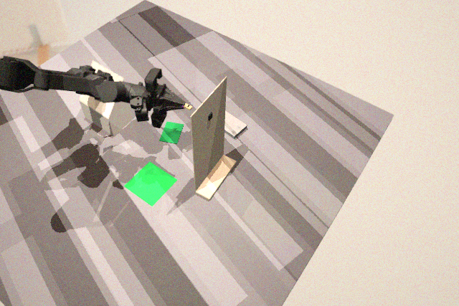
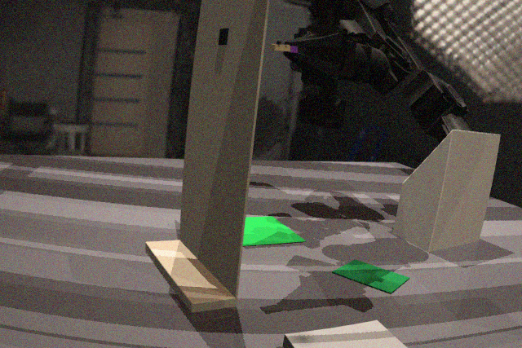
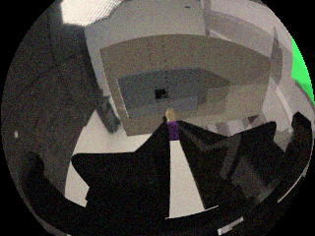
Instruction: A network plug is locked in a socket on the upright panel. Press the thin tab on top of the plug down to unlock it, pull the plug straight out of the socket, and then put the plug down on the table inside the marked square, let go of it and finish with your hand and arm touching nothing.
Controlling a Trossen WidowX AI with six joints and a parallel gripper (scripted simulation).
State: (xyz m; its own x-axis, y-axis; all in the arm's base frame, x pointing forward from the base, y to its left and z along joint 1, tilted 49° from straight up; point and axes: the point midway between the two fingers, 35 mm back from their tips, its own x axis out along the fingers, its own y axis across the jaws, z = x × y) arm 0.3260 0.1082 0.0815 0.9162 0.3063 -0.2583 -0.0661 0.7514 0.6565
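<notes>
Right now the upright panel is 90 mm ahead of my gripper tip, 10 mm to the left of it and 110 mm below it. From my gripper tip the other things lie so: flat grey slab 220 mm to the left, 270 mm below; network plug 10 mm ahead.
</notes>
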